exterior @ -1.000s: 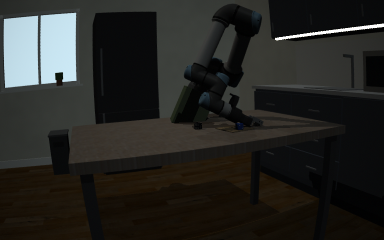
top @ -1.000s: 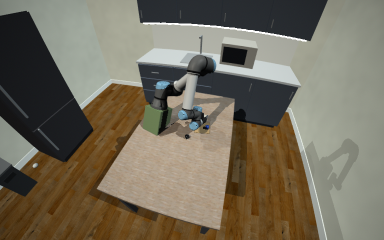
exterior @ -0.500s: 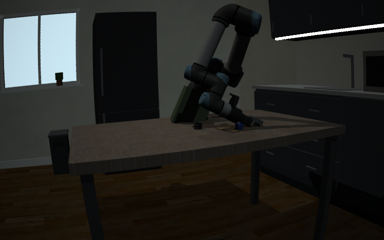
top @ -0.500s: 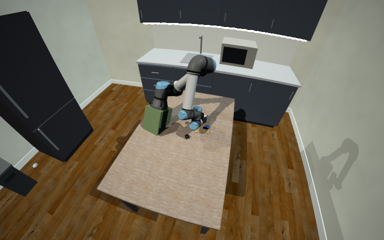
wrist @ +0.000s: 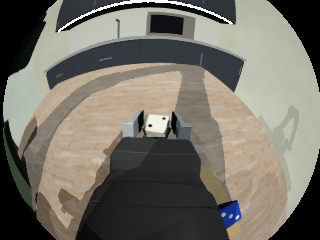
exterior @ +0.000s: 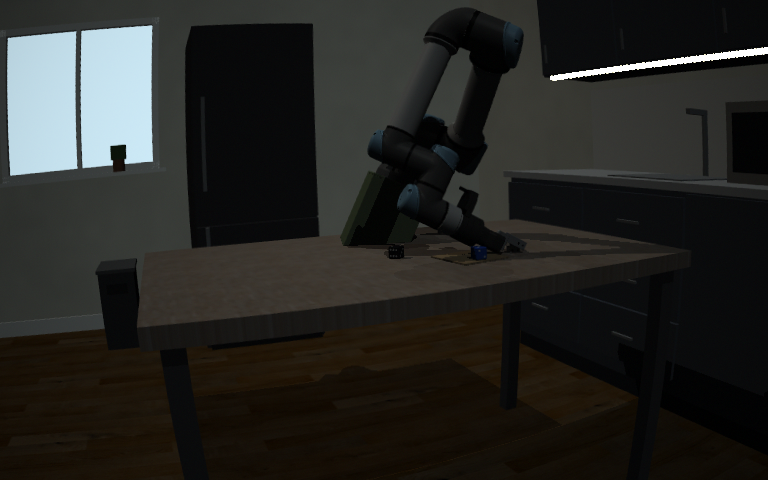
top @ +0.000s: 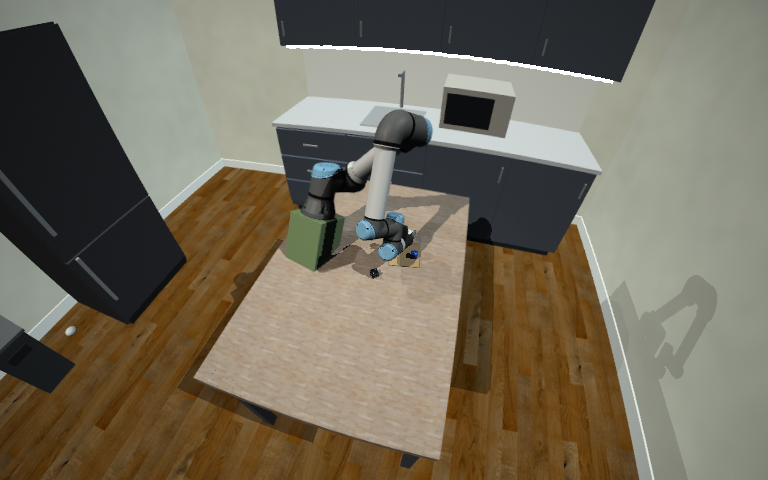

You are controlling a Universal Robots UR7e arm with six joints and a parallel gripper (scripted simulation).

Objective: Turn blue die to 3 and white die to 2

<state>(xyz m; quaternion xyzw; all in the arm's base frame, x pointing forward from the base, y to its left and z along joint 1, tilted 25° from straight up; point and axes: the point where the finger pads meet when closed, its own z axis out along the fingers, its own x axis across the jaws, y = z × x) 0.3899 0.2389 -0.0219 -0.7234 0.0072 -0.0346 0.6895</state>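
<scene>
The white die is 10 mm to the right of my hand and 10 mm below it. The rest, counted from my hand: black die 60 mm behind, 310 mm to the right, 10 mm below; then blue die 70 mm ahead, 140 mm to the right, 10 mm below; then tan mat 20 mm ahead, 140 mm to the right, 20 mm below.
</scene>
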